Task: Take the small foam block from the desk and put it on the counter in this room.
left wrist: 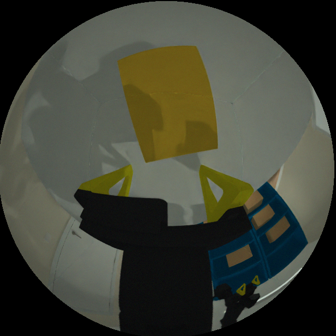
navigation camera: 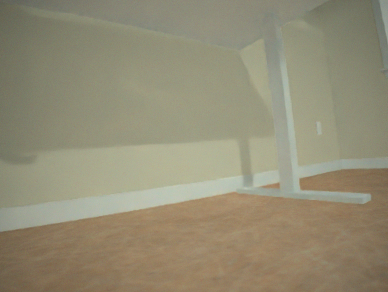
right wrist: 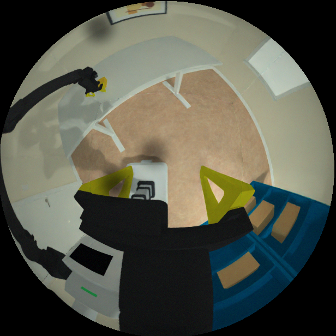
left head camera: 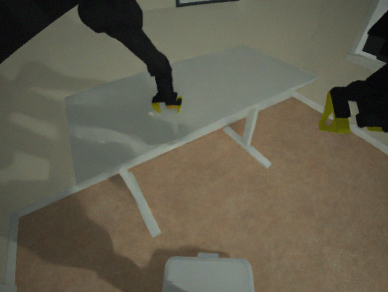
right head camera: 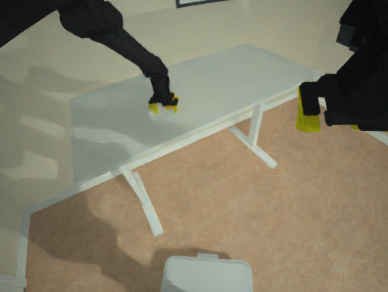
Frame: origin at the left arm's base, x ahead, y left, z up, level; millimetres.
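Seen in the pictures: left gripper, between the fingertips: [left head camera: 169,112] [right head camera: 166,113]; right gripper, between the fingertips: [left head camera: 344,126] [right head camera: 325,125].
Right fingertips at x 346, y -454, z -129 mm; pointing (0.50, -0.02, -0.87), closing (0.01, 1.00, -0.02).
A point is followed by its place in that frame.
The foam block [left wrist: 167,107] [right wrist: 102,81] is orange-yellow and lies on the white desk [left head camera: 225,75] {y -329, x 1245, z -460 mm} [right head camera: 225,75] {y -324, x 1233, z -460 mm} [left wrist: 270,100] [right wrist: 160,55]. My left gripper [left head camera: 167,109] {y -17, x 830, z -459 mm} [right head camera: 163,109] {y -17, x 830, z -459 mm} [left wrist: 165,168] is open and empty, low over the desk. In the left wrist view the block lies just beyond the fingertips, slightly turned, its near edge reaching a little past the right-hand fingertip. The gripper mostly hides it in the head views. My right gripper [left head camera: 354,131] {y -454, x 346, z -129 mm} [right head camera: 332,130] {y -454, x 346, z -129 mm} [right wrist: 166,169] is open and empty, off the desk at the right. No counter can be made out.
A blue rack with brown boxes [left wrist: 239,255] [right wrist: 238,270] shows at the lower right of both wrist views. The white robot base [left head camera: 208,275] {y -227, x 221, z -1150 mm} [right head camera: 207,275] {y -229, x 224, z -1150 mm} is at the bottom of the head views. A desk leg [navigation camera: 282,110] {y -639, x 1469, z -990 mm} stands ahead near the wall [navigation camera: 125,100] {y 127, x 1485, z -868 mm}.
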